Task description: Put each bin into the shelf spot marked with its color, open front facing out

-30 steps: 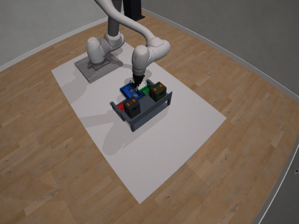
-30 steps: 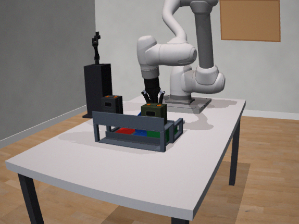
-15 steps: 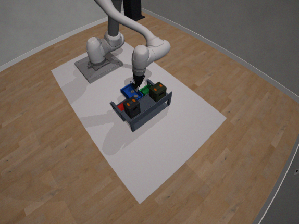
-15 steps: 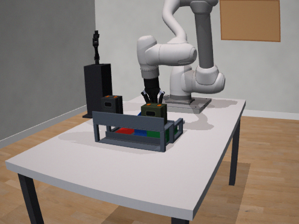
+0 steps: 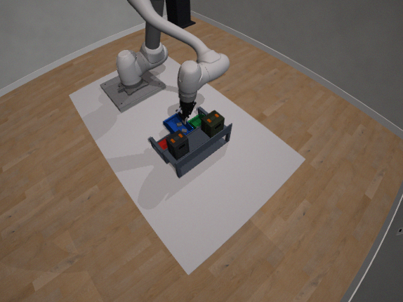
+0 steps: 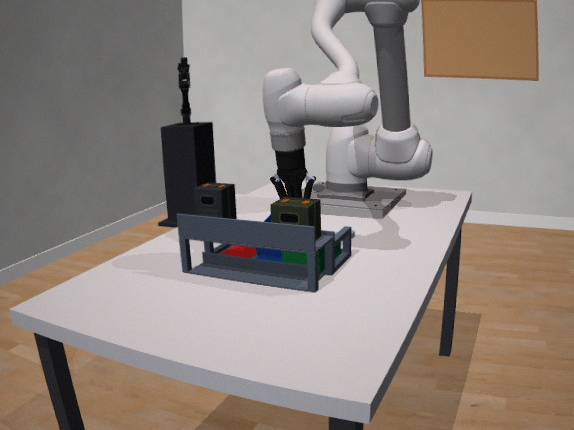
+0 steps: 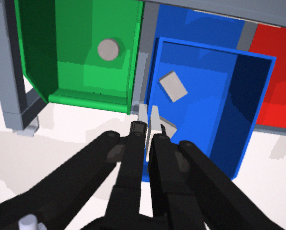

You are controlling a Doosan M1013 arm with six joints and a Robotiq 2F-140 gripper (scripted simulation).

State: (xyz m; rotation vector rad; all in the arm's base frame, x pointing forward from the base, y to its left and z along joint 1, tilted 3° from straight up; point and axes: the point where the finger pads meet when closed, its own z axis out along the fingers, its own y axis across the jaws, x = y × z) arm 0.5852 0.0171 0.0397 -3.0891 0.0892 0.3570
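My gripper is now 10 mm past the blue bin, 50 mm to the left of it and 40 mm above it. The rest, counted from my hand: green bin 70 mm ahead, 60 mm to the left, 50 mm below; then red mark 60 mm ahead, 160 mm to the right, 90 mm below; then blue mark 60 mm ahead, 50 mm to the right, 90 mm below.
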